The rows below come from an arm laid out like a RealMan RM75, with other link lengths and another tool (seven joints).
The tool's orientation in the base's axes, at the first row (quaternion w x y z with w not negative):
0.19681, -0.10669, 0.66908, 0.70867
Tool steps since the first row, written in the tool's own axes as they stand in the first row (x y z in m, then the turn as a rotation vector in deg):
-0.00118, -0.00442, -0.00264, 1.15, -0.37, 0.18
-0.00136, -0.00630, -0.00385, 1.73, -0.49, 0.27
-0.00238, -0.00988, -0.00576, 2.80, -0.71, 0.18
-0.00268, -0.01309, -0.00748, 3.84, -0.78, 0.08
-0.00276, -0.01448, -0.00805, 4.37, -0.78, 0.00
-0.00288, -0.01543, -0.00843, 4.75, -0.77, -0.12
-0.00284, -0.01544, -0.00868, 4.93, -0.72, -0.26
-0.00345, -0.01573, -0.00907, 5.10, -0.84, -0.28
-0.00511, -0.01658, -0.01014, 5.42, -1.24, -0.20
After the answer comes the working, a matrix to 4 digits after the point.
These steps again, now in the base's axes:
0.00263, -0.00265, -0.00373, -0.86, 0.34, -0.80
0.00345, -0.00383, -0.00546, -1.32, 0.52, -1.14
0.00566, -0.00576, -0.00844, -2.20, 0.58, -1.79
0.00709, -0.00742, -0.01137, -3.12, 0.62, -2.29
0.00769, -0.00795, -0.01264, -3.60, 0.62, -2.52
0.00815, -0.00832, -0.01348, -3.96, 0.55, -2.68
0.00809, -0.00856, -0.01353, -4.16, 0.43, -2.72
0.00872, -0.00902, -0.01357, -4.27, 0.44, -2.90
0.01045, -0.01029, -0.01374, -4.38, 0.57, -3.39

The tool's axes in the first row as the columns of a matrix, in the base's axes (rounded; the answer above uses it unrounded):
-0.8998, -0.4217, 0.1121
0.1362, -0.0272, 0.9903
-0.4146, 0.9063, 0.0819

